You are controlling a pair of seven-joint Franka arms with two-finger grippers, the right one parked.
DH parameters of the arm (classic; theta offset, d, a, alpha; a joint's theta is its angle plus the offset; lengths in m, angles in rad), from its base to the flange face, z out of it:
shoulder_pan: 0 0.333 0 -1.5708
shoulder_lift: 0 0 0 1.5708
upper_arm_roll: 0 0.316 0.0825 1.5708
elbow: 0 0 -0.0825 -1.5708
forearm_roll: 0 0.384 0 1.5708
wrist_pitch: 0 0 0.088 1.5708
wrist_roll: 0 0.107 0 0
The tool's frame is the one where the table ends.
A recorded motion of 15 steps. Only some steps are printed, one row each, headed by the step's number.
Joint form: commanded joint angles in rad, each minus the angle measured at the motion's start. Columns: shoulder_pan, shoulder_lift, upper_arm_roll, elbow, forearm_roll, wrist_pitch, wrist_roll.
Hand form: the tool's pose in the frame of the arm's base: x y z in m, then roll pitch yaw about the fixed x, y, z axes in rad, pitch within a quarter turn. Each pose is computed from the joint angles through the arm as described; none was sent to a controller.
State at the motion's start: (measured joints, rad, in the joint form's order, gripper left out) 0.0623 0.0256 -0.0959 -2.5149 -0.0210 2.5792 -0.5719
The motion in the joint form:
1: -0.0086 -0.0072 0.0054 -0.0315 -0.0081 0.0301 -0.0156
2: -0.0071 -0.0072 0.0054 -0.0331 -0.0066 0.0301 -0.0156
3: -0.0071 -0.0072 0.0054 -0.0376 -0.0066 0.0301 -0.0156
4: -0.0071 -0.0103 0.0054 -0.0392 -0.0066 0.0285 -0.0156
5: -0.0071 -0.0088 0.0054 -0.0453 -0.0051 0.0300 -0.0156
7: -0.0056 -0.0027 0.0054 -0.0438 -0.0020 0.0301 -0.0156
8: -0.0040 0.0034 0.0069 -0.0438 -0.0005 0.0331 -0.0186
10: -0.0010 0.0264 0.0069 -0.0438 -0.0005 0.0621 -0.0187
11: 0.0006 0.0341 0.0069 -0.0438 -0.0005 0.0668 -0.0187
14: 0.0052 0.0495 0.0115 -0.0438 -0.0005 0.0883 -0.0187
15: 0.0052 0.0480 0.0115 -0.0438 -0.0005 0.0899 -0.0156
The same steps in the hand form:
1: 0.4592 -0.0164 0.2676 3.1024 -0.0272 0.5760
2: 0.4587 -0.0157 0.2670 3.1040 -0.0263 0.5762
3: 0.4569 -0.0156 0.2653 3.1066 -0.0227 0.5762
4: 0.4564 -0.0156 0.2660 3.1069 -0.0227 0.5761
5: 0.4541 -0.0156 0.2632 3.1109 -0.0181 0.5748
7: 0.4543 -0.0150 0.2610 3.1144 -0.0151 0.5736
8: 0.4542 -0.0136 0.2585 3.1164 -0.0127 0.5785
10: 0.4555 -0.0124 0.2507 3.1117 -0.0168 0.5820
11: 0.4553 -0.0117 0.2477 3.1129 -0.0140 0.5837
14: 0.4563 -0.0075 0.2426 3.1089 -0.0187 0.5933
15: 0.4566 -0.0075 0.2435 3.1073 -0.0214 0.5903

